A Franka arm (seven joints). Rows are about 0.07 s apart.
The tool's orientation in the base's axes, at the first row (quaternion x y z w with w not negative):
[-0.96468, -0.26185, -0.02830, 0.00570]
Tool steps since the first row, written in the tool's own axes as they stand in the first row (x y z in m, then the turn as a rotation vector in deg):
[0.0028, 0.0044, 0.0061, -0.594, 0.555, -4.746]
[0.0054, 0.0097, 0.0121, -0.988, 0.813, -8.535]
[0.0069, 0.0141, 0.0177, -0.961, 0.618, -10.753]
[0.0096, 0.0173, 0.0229, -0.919, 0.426, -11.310]
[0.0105, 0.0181, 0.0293, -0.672, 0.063, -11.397]
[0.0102, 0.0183, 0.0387, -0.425, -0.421, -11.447]
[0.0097, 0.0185, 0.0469, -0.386, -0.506, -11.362]
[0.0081, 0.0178, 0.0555, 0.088, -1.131, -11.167]
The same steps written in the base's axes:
[0.0050, -0.0022, -0.0059, -0.476, -0.901, 4.706]
[0.0102, -0.0053, -0.0117, -0.880, -1.421, 8.467]
[0.0140, -0.0082, -0.0172, -1.070, -1.296, 10.682]
[0.0182, -0.0095, -0.0222, -1.160, -1.124, 11.240]
[0.0197, -0.0096, -0.0286, -1.135, -0.688, 11.340]
[0.0200, -0.0096, -0.0380, -1.170, -0.147, 11.402]
[0.0201, -0.0099, -0.0462, -1.175, -0.052, 11.319]
[0.0188, -0.0098, -0.0549, -1.072, 0.732, 11.149]

